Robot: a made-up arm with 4 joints.
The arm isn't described. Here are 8 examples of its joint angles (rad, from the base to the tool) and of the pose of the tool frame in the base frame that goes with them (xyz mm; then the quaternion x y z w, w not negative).
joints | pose
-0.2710 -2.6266 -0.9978 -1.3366 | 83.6 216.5 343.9 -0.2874 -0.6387 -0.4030 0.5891
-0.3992 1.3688 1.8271 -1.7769 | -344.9 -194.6 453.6 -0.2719 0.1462 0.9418 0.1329
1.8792 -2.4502 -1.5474 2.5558 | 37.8 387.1 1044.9 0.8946 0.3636 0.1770 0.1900
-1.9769 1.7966 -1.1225 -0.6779 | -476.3 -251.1 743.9 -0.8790 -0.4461 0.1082 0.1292
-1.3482 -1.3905 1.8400 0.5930 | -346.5 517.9 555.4 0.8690 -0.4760 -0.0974 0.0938
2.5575 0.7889 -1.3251 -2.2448 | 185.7 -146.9 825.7 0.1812 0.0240 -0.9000 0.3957
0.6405 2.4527 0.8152 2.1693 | 238.1 -347.2 646.6 -0.1236 -0.7831 -0.0555 0.6070
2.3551 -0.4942 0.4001 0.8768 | 277.3 317.2 606.4 0.3900 -0.6220 -0.5421 0.4088
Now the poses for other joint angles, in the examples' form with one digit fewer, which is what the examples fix.
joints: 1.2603 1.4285 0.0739 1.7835
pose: 28 -358 547 -0.286 -0.611 -0.326 0.663
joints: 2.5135 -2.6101 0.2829 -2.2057
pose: -210 120 1125 -0.254 0.953 0.137 0.087
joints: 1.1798 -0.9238 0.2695 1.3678
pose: -4 470 473 0.198 0.001 -0.848 0.492
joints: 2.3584 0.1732 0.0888 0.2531
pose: 322 -31 611 -0.021 -0.910 -0.105 0.400
